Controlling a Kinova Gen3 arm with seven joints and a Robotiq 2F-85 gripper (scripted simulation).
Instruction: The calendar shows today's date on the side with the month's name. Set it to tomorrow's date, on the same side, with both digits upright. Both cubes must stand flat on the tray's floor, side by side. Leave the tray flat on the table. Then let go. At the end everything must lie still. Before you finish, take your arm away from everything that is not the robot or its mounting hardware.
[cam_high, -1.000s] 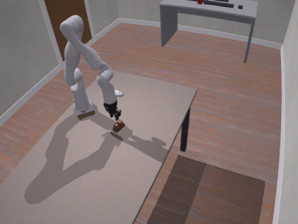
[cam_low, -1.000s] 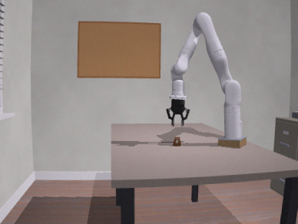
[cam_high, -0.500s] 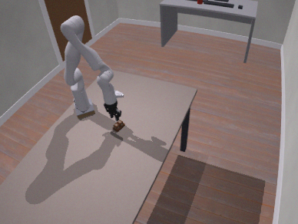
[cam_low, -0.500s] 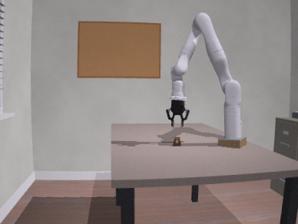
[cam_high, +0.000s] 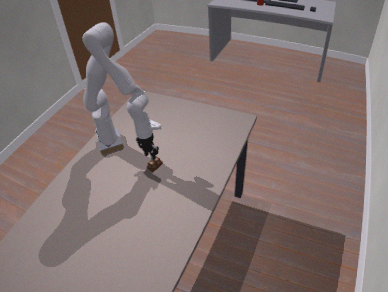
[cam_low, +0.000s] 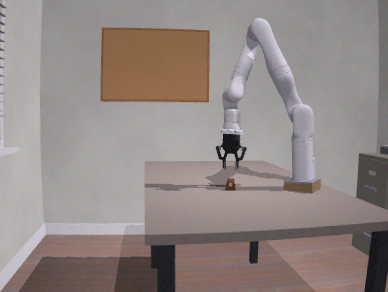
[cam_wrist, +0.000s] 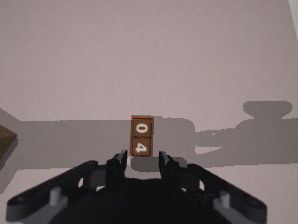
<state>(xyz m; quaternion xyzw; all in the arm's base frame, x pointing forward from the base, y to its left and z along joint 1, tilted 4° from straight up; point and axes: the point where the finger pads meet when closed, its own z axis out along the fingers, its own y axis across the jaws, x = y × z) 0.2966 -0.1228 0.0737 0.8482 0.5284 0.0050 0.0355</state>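
My gripper is now 7 cm above the digit cube. Also, from my hand: brown number cube (7 cm below, 3 cm to the left, 1 cm ahead); then brown calendar tray (9 cm below, 2 cm to the left).
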